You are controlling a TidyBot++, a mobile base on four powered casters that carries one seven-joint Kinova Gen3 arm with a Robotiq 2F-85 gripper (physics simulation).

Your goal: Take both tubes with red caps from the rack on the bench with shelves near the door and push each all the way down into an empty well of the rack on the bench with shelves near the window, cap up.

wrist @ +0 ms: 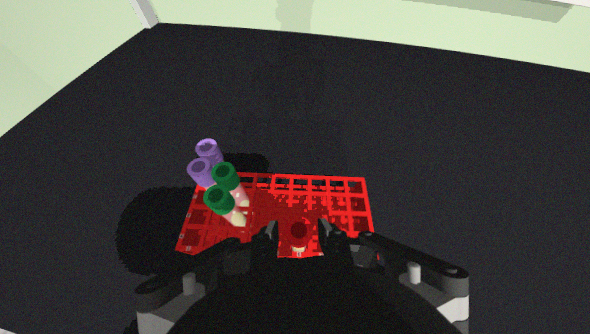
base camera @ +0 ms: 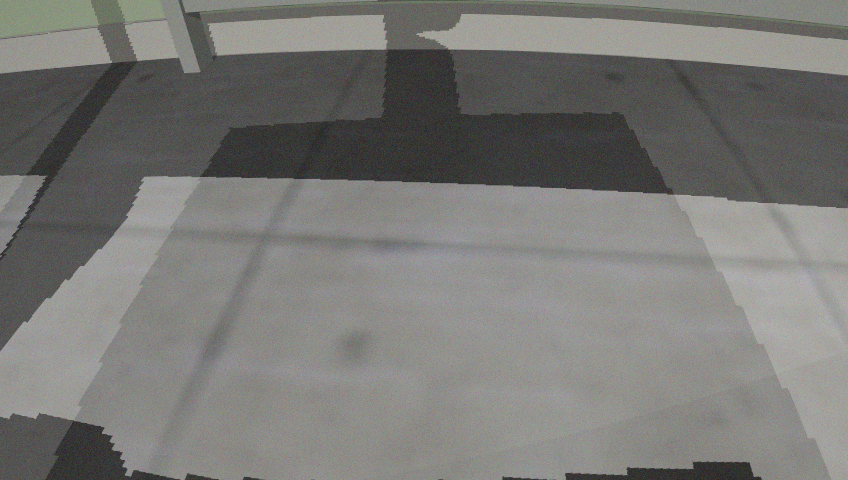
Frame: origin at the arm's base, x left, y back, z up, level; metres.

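Where they show: gripper, fingertip midpoint: (wrist: 298,229).
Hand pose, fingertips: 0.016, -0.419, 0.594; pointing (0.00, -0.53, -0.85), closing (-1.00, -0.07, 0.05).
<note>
Things, the pixels of their top centre, and the offset from my fingertips, as dx, dy, dz. "spot": a spot on its surface instead. Level surfaces: height alone.
- red rack, surface spot: (wrist: 369,206) spot: -0.080, -0.032, -0.019
- red-capped tube, top centre: (wrist: 302,227) -0.001, +0.008, +0.043
- dark bench top, surface height: dz -0.077
- grey floor, surface height: dz -0.991
- pale leg, surface spot: (base camera: 181,41) spot: +0.469, -0.591, -0.922
In the wrist view a red rack (wrist: 369,205) stands on a dark bench top. One red-capped tube (wrist: 299,233) is upright at the rack's near edge, cap up, with a little of its pale body showing below the cap. My gripper (wrist: 298,229) is partly open, its two fingertips on either side of the red cap with a gap on each side. How deep the tube sits in its well is hard to tell. No second red-capped tube shows. The gripper and rack do not show in the base camera view.
Two purple-capped tubes (wrist: 206,150) (wrist: 200,172) and two green-capped tubes (wrist: 225,175) (wrist: 219,200) stand at the rack's left part, close to the left finger. The dark bench top (wrist: 450,150) reaches a pale green wall (wrist: 375,25). The base camera view shows grey floor (base camera: 446,327) and a pale leg (base camera: 181,41).
</note>
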